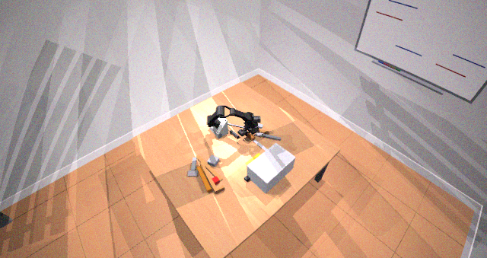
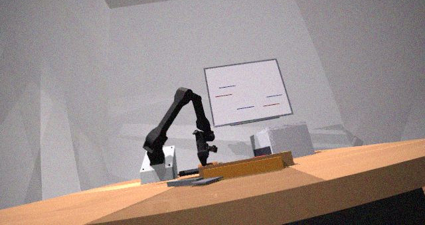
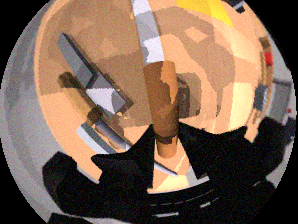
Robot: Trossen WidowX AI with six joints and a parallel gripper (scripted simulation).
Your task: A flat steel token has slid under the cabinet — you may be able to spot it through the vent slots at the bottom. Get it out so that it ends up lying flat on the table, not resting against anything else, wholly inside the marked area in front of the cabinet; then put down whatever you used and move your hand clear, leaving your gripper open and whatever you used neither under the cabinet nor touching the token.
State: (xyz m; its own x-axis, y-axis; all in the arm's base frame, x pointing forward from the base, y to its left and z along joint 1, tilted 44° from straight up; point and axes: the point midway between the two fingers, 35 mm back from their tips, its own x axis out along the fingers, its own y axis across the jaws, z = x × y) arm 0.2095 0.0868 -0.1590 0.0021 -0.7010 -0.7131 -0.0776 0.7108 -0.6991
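My gripper tip is now 13 cm to the right of the grey bar and 7 cm past it. Round my gripper tip: thin wooden stick: 44 cm to the right, 7 cm ahead; then red block: 47 cm to the right, 21 cm ahead, 1 cm above; then grey block: 38 cm to the right, 5 cm ahead, 1 cm above.
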